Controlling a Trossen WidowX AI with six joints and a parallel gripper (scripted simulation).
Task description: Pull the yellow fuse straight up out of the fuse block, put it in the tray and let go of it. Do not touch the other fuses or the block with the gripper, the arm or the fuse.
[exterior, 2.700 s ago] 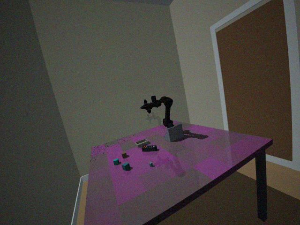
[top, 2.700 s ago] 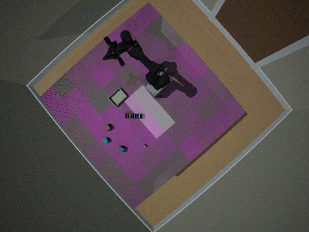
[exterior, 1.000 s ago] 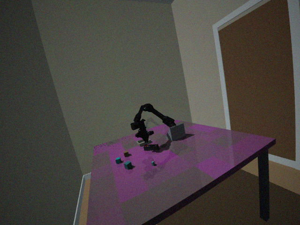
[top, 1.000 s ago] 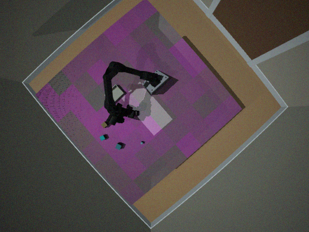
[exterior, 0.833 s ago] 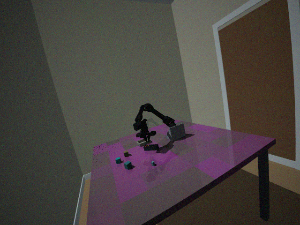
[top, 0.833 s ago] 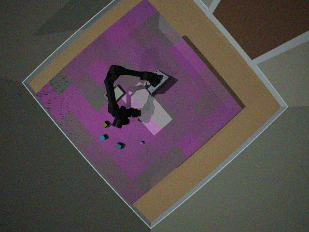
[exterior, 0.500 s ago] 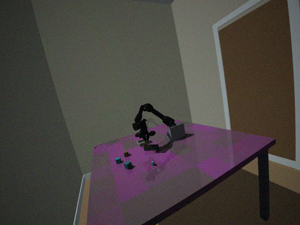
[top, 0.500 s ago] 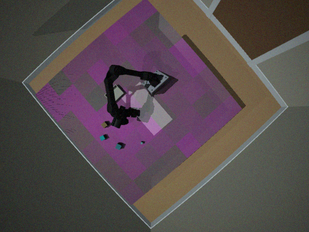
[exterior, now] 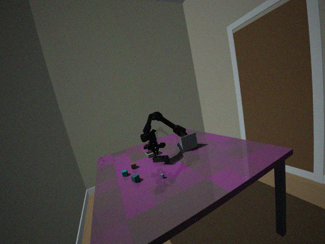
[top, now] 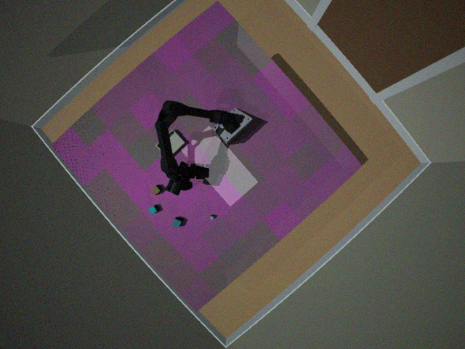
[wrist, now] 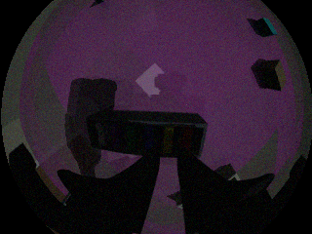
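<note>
The yellow fuse lies 30 mm below my gripper tip. From my gripper tip the other things lie so: teal cube: 270 mm to the left, 70 mm ahead, 40 mm below; then brown cube: 210 mm ahead, 50 mm to the right, 40 mm below; then pale tray: 190 mm to the right, 50 mm below, 20 mm behind.
</note>
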